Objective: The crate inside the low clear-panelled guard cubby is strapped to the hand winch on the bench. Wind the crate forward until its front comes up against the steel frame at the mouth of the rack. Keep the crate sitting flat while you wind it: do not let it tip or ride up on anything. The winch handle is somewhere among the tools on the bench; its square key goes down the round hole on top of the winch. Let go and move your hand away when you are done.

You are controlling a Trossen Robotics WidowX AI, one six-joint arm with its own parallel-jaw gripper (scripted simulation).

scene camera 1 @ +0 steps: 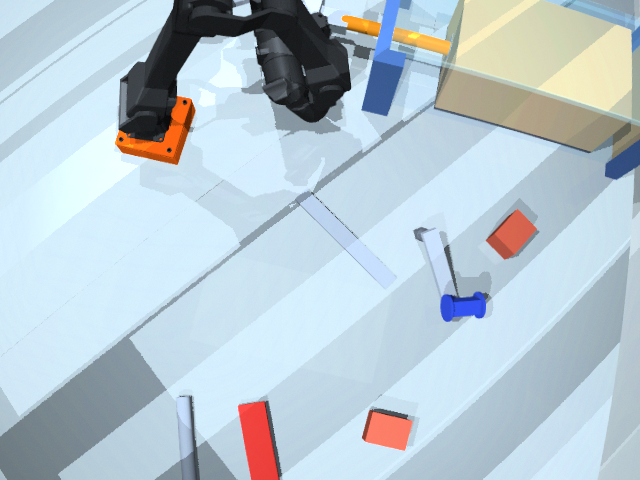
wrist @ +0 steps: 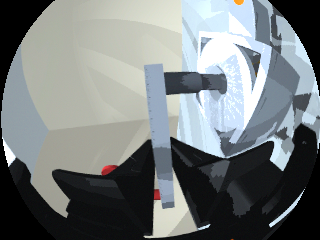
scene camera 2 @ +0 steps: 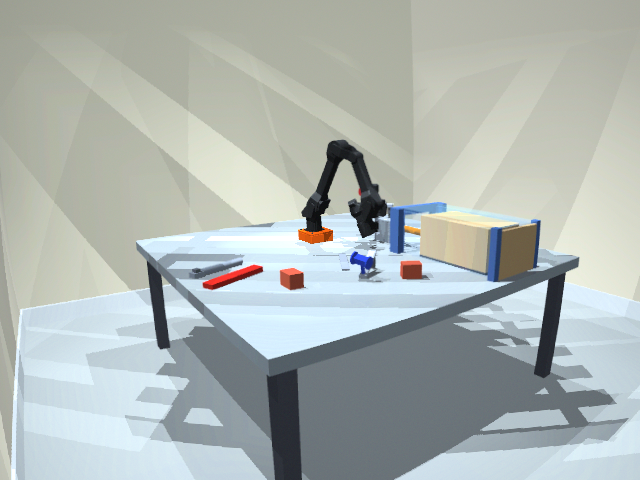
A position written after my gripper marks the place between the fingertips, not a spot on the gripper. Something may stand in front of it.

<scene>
In view: my gripper (wrist: 160, 143), a grey crank handle (wrist: 160, 84), a blue knob (scene camera 1: 450, 306) and a round winch (wrist: 248, 110).
</scene>
